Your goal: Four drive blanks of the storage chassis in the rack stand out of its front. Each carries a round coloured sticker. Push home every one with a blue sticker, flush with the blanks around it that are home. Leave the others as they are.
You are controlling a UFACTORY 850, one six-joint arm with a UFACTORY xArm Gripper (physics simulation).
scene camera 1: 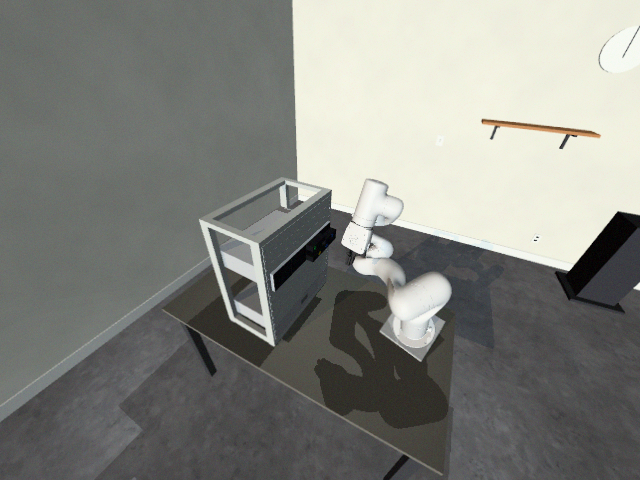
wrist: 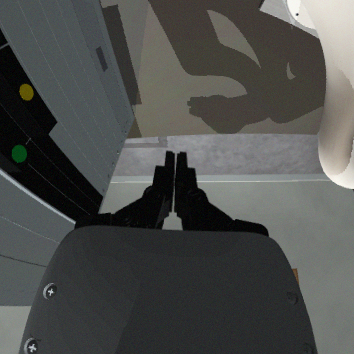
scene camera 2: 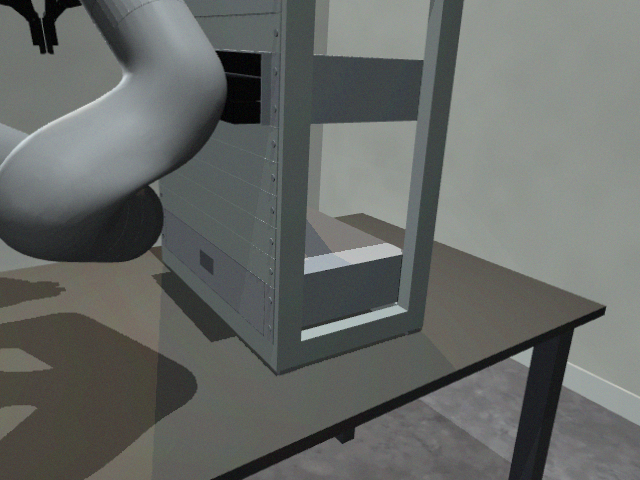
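Observation:
The rack [scene camera 1: 256, 268] [scene camera 2: 294, 180] stands on the table, with the black storage chassis [scene camera 1: 292, 271] [scene camera 2: 242, 93] in its front. In scene camera 1, a dark group of blanks [scene camera 1: 321, 243] stands out at the chassis's far end, with tiny green, yellow and bluish spots. The wrist view shows a yellow sticker [wrist: 26, 92] and a green sticker [wrist: 19, 153] on the chassis at the left. Blue stickers do not show in the wrist view. In scene camera 2 the arm hides the stickers. My gripper [scene camera 1: 349, 258] [scene camera 2: 46, 51] [wrist: 174, 165] is shut and empty, pointing down, apart from the rack front.
The arm [scene camera 1: 421, 297] [scene camera 2: 170, 77] is mounted on the table [scene camera 1: 310, 361] [scene camera 2: 361, 382], and its bent links stand in front of the rack. A lower unit [scene camera 2: 232, 289] sits at the rack's bottom. A wall shelf [scene camera 1: 540, 127] and a black cabinet [scene camera 1: 604, 258] are far off.

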